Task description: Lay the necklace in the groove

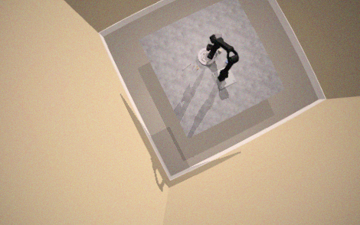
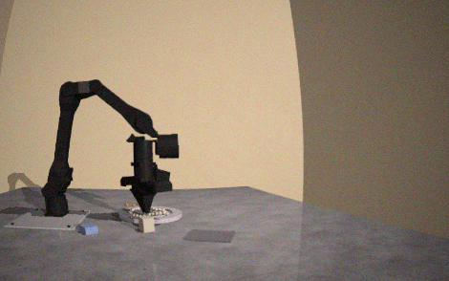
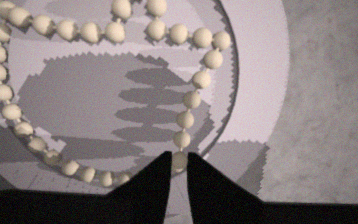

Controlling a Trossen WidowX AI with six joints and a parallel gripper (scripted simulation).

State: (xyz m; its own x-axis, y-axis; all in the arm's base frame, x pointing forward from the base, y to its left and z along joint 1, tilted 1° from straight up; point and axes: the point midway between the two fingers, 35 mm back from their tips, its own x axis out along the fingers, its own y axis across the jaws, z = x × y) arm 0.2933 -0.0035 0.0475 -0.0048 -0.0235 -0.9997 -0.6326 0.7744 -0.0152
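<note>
Now: gripper tip 60 mm to the right of the round bead board, 10 mm short of it and 10 mm above it. The rest, counted from my gripper tip: flat grey plate (170 mm to the right, 160 mm ahead, 20 mm below); then cream cube (110 mm to the right, 10 mm ahead); then blue block (140 mm to the right, 140 mm behind, 10 mm below).
</note>
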